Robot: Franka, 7 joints.
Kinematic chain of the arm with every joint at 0, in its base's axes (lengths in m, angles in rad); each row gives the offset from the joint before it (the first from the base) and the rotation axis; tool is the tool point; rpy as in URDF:
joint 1: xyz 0 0 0.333 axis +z
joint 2: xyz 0 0 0 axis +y
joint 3: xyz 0 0 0.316 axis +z
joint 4: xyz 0.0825 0 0 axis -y
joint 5: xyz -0.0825 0 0.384 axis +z
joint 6: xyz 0 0 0 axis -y
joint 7: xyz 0.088 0 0 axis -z
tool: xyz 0 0 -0.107 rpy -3.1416 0 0
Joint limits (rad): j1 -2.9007..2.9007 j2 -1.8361..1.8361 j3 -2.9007..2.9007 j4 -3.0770..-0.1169 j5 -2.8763..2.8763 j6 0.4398..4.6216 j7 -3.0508..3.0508
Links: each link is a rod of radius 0.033 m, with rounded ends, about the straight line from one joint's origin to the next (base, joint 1, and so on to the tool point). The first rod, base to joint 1, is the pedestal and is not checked.
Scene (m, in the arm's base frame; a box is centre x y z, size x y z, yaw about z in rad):
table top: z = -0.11
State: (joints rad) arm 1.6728 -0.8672 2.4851 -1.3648 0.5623 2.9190 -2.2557
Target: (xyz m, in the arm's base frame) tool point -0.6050 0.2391 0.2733
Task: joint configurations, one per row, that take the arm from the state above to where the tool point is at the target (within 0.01 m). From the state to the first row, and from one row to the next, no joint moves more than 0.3 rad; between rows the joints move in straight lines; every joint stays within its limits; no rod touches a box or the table.
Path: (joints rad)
1: 1.4217 -0.9026 2.3640 -1.5099 0.5778 2.8986 -2.2557
2: 1.1706 -0.9379 2.2429 -1.6550 0.5934 2.8782 -2.2557
3: 0.9195 -0.9733 2.1219 -1.8002 0.6089 2.8578 -2.2557
4: 0.6684 -1.0086 2.0008 -1.9453 0.6245 2.8374 -2.2557

